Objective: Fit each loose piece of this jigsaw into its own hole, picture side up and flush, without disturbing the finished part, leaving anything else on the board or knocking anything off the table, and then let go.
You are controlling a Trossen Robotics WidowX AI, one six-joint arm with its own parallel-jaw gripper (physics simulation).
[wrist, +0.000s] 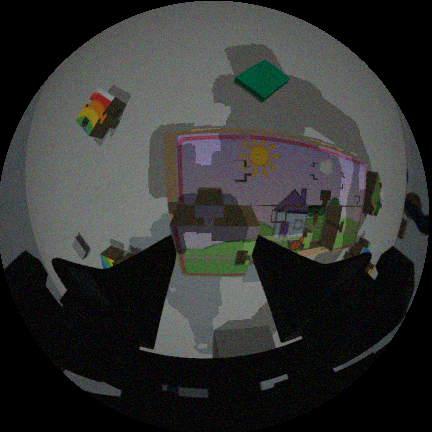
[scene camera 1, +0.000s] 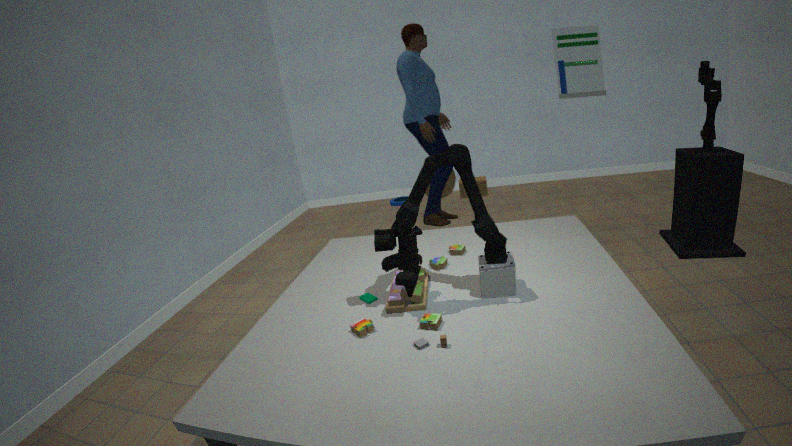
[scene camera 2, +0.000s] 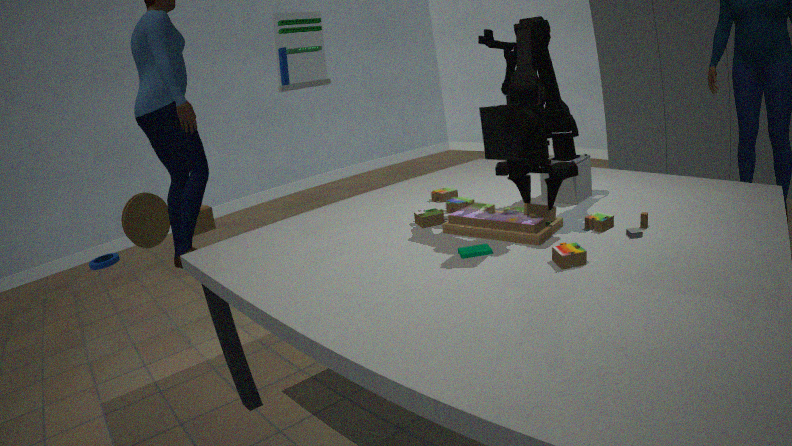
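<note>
My gripper (scene camera 1: 409, 291) (scene camera 2: 539, 207) (wrist: 213, 239) is shut on a jigsaw piece (scene camera 2: 539, 211) (wrist: 212, 249) with a green hill, fence and pink border, picture side up. The piece is over the board's corner at the near right end in scene camera 2, its brown sides standing above the neighbouring pieces. Its underside is hidden. The board (scene camera 1: 407, 309) (scene camera 2: 487, 233) (wrist: 171, 165) holds a sun-and-house picture, with a dark gap (wrist: 332, 226) right of the house. A piece (scene camera 2: 429, 217) (wrist: 372, 193) with green on it lies off the board's far end.
Rainbow-coloured pieces lie around: one (scene camera 1: 362, 327) (scene camera 2: 569, 255) (wrist: 98, 113), another (scene camera 1: 430, 321) (scene camera 2: 600, 222); two (scene camera 1: 438, 262) (scene camera 1: 457, 249) are farther back. A green tile (scene camera 1: 368, 298) (scene camera 2: 474, 250) (wrist: 262, 80), grey tile (scene camera 1: 421, 344) (scene camera 2: 634, 233) and small brown block (scene camera 1: 443, 341) (scene camera 2: 644, 219) lie near.
</note>
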